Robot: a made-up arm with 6 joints.
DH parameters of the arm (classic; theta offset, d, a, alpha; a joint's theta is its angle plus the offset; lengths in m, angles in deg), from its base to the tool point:
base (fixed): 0 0.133 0 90
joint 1: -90 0.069 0.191 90
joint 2: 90 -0.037 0.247 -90
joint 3: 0 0.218 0.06 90
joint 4: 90 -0.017 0.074 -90
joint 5: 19.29 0 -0.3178 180
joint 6: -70.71 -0.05 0.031 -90
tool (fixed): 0 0.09 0 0
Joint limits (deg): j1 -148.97..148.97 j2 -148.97..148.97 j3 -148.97..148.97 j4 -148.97..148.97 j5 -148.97..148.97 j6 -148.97..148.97
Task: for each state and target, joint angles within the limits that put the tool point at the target. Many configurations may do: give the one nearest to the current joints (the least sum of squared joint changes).
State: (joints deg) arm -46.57 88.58 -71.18 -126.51 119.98 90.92
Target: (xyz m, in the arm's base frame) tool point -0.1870 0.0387 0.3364
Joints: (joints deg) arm -38.53 122.99 -66.26 -146.76 116.24 67.93
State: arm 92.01 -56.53 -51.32 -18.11 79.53 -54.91
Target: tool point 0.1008 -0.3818 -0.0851
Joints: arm 80.42 -58.69 -37.47 -22.86 85.64 -61.24
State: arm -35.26 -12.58 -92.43 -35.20 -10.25 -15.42
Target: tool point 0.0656 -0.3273 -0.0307
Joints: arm -18.51 -18.13 -91.09 -40.34 -2.29 -18.82
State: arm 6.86 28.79 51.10 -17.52 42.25 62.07
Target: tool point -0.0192 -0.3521 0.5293
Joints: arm -0.49 29.13 61.82 -26.53 67.75 74.58
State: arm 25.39 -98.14 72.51 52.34 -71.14 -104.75
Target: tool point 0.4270 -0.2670 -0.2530
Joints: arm 5.26 -76.70 41.69 81.67 -44.50 -108.88
